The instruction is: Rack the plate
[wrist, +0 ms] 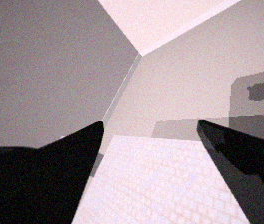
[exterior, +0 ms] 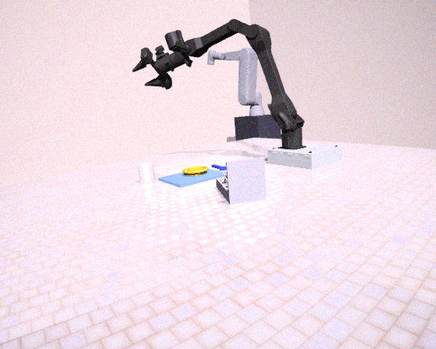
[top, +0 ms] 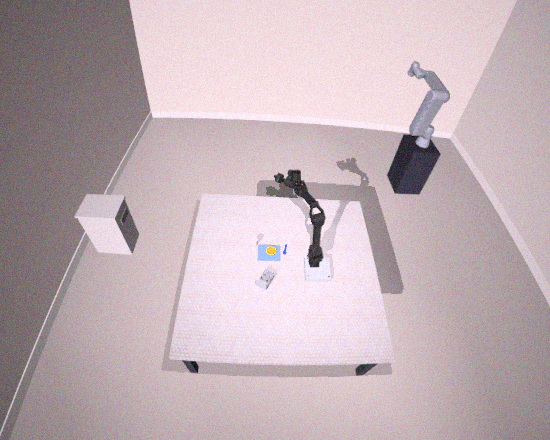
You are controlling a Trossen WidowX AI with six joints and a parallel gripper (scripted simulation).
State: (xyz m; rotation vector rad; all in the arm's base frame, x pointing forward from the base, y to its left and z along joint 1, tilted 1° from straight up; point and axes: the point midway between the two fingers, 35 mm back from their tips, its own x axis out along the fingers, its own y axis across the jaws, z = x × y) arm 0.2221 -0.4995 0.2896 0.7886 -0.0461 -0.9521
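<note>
My gripper tip is now 400 mm to the right of the yellow plate, 320 mm above it and 40 mm short of it. Also, from my gripper tip: grey dish rack 620 mm to the left, 310 mm below, 80 mm ahead; cup 330 mm to the left, 310 mm below, 160 mm ahead; blue mat 410 mm to the left, 330 mm below, 60 mm ahead.
</note>
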